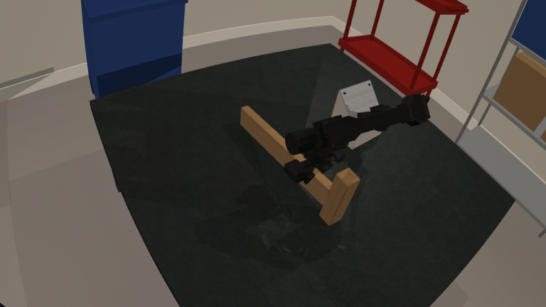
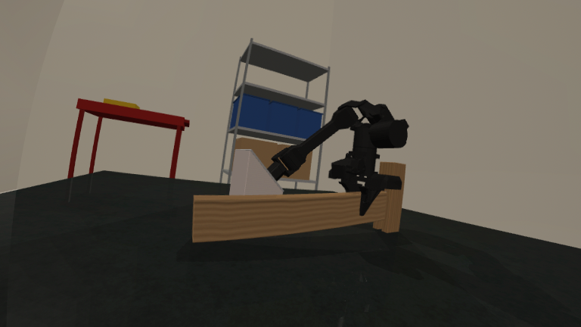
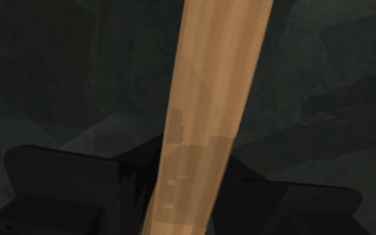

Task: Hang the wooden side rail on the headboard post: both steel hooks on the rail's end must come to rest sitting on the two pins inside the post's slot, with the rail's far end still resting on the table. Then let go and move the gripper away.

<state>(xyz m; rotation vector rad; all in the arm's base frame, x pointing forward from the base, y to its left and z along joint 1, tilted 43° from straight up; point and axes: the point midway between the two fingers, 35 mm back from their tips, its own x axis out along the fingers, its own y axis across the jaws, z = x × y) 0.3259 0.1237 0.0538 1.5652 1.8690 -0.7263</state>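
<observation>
Now: gripper tip 110 mm to the right of the upright headboard post, 40 mm below it and 10 mm past it.
</observation>
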